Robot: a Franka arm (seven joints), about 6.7 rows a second.
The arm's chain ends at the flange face. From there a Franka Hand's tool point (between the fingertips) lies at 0.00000 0.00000 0.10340 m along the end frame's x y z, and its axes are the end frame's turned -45 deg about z.
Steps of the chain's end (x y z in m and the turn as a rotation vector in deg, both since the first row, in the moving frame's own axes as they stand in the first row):
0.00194 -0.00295 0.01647 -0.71 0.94 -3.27
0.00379 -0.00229 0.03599 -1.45 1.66 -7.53
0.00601 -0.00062 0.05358 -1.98 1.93 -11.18
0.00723 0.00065 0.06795 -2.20 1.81 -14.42
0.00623 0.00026 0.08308 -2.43 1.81 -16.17
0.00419 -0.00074 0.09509 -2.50 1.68 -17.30
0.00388 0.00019 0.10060 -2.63 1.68 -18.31
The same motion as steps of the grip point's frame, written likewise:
0.00381 0.00138 0.01645 -1.17 0.16 -3.27
0.00483 0.00500 0.03591 -2.20 0.15 -7.53
0.00511 0.00877 0.05346 -2.76 -0.04 -11.18
0.00480 0.01070 0.06782 -2.84 -0.28 -14.42
0.00420 0.01004 0.08294 -3.00 -0.44 -16.17
0.00325 0.00785 0.09495 -2.96 -0.58 -17.30
0.00229 0.00847 0.10045 -3.05 -0.67 -18.31

